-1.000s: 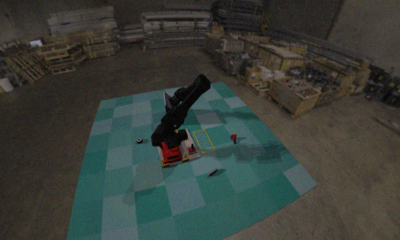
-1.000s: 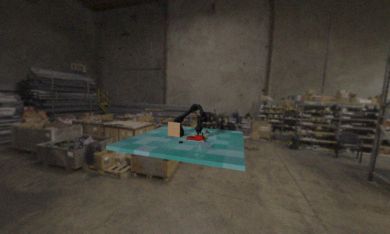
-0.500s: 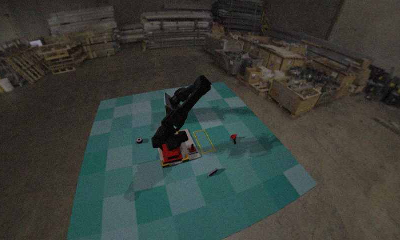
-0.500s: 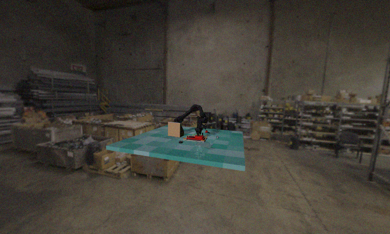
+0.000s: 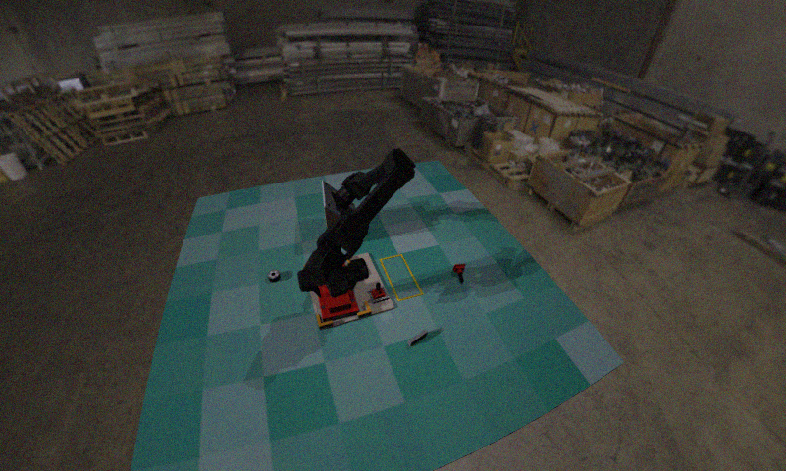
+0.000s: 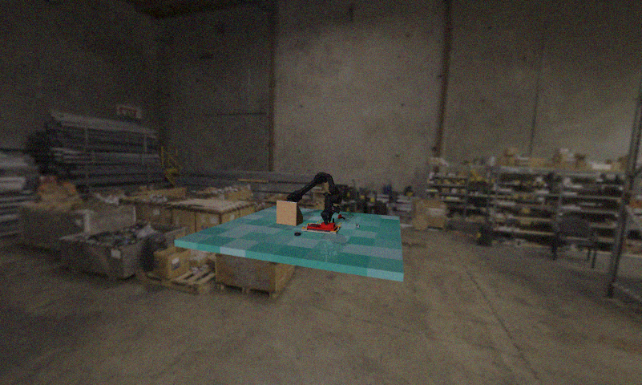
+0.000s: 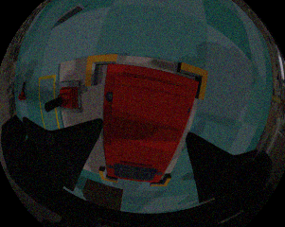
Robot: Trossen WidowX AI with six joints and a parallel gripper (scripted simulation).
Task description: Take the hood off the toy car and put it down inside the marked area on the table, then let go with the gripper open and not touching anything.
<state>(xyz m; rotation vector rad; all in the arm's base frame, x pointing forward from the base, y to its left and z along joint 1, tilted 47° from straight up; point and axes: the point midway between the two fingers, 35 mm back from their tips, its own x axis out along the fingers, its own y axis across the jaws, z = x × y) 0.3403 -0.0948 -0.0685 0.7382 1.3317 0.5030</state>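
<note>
My gripper tip is now 1 cm above the red hood. Round my gripper tip: dark wheel 17 cm to the right, 17 cm behind, 4 cm below.
</note>
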